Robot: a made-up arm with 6 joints.
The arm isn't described. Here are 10 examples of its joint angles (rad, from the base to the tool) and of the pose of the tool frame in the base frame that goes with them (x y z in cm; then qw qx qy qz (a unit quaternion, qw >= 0)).
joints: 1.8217 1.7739 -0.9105 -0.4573 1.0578 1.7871
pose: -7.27 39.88 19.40 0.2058 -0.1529 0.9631 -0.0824
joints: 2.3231 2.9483 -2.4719 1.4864 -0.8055 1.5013
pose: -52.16 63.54 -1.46 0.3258 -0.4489 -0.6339 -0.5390
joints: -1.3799 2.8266 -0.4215 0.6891 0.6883 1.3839
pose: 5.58 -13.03 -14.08 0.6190 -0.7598 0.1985 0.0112
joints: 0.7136 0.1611 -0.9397 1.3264 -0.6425 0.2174
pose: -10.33 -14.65 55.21 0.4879 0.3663 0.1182 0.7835
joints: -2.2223 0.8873 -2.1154 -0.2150 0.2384 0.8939
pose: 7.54 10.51 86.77 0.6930 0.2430 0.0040 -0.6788
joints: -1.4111 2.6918 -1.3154 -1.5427 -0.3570 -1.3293
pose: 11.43 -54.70 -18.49 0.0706 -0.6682 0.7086 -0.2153
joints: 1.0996 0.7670 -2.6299 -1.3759 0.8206 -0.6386
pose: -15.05 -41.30 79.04 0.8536 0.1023 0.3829 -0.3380
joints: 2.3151 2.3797 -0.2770 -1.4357 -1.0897 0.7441
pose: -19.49 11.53 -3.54 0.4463 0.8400 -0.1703 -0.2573
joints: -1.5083 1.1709 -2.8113 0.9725 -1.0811 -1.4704
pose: -6.91 23.68 87.35 0.4755 0.1986 -0.5168 -0.6837
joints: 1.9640 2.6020 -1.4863 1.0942 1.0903 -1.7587
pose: -28.32 53.00 -8.25 0.2687 0.8898 -0.1058 -0.3534
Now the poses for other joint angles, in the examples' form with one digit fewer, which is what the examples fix.
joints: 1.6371 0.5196 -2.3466 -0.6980 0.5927 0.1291
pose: 5.9 -47.8 73.8 0.828 0.032 0.191 0.527
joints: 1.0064 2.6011 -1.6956 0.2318 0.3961 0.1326
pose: 36.3 58.5 -5.6 0.114 -0.326 0.927 0.148
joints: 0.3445 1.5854 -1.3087 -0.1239 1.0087 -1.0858
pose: 42.4 14.4 40.3 0.151 -0.660 0.726 -0.121
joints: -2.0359 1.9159 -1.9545 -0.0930 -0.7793 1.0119
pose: -26.2 -53.3 59.8 0.813 0.324 0.057 -0.480
